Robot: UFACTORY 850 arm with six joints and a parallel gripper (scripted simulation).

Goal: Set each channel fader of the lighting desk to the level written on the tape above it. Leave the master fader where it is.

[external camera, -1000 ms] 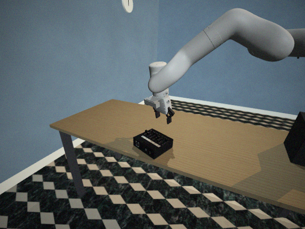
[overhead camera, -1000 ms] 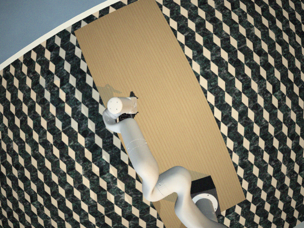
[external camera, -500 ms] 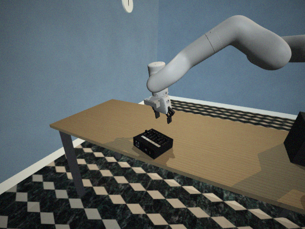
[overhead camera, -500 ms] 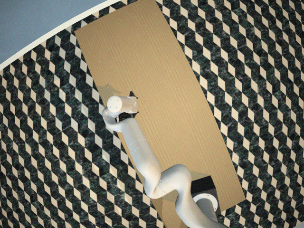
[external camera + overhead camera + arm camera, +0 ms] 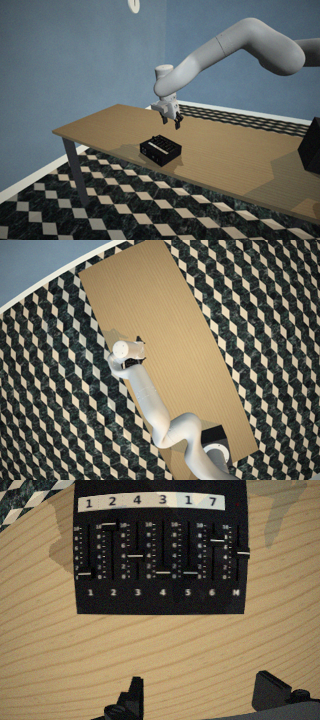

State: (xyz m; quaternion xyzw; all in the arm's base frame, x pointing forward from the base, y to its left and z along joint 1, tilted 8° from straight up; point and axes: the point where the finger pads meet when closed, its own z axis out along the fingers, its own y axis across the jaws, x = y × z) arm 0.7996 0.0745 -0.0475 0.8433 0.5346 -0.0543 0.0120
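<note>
Now: hand 8 cm short of the master fader, 7 cm to the right of it and 6 cm above it.
</note>
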